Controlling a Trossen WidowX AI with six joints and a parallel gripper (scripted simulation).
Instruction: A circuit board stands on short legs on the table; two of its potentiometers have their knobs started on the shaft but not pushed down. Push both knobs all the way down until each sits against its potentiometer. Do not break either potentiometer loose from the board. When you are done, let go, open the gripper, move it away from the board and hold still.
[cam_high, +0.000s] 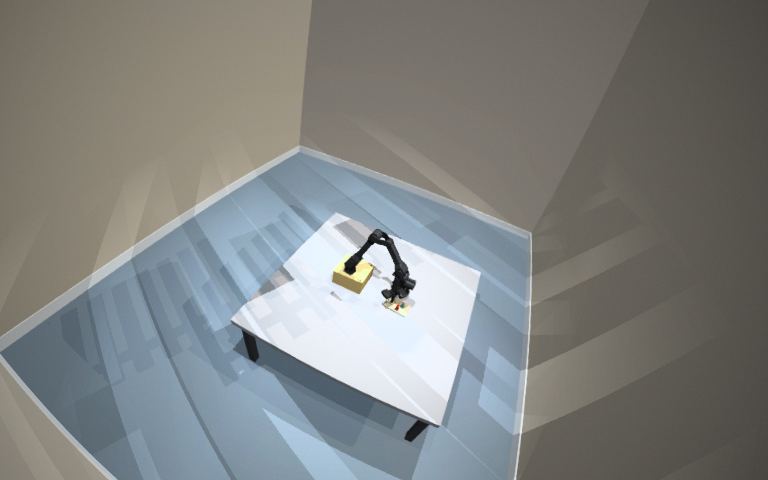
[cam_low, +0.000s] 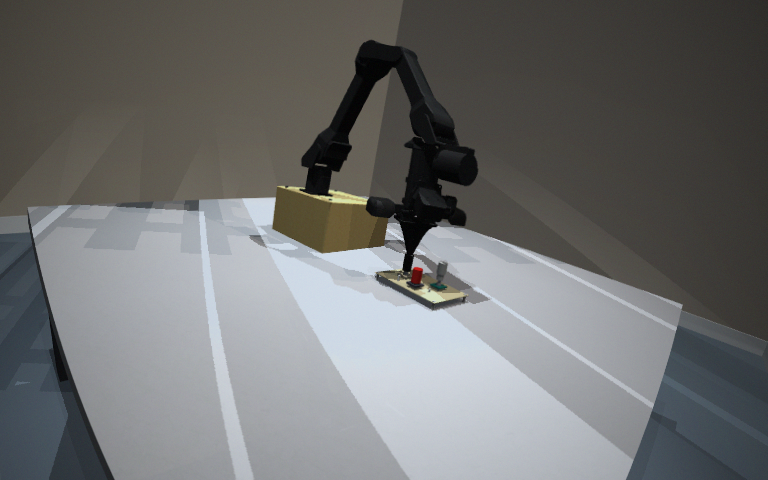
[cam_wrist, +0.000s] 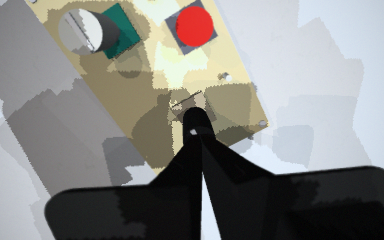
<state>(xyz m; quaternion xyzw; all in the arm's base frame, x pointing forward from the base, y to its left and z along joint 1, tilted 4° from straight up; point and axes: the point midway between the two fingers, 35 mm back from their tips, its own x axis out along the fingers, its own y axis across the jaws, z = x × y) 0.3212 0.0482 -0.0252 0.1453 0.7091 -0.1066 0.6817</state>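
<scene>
Now: gripper tip 10 mm above the black knob. From my gripper tip the other things lie so: grey knob (70 mm ahead, 20 mm to the left, 10 mm below).
</scene>
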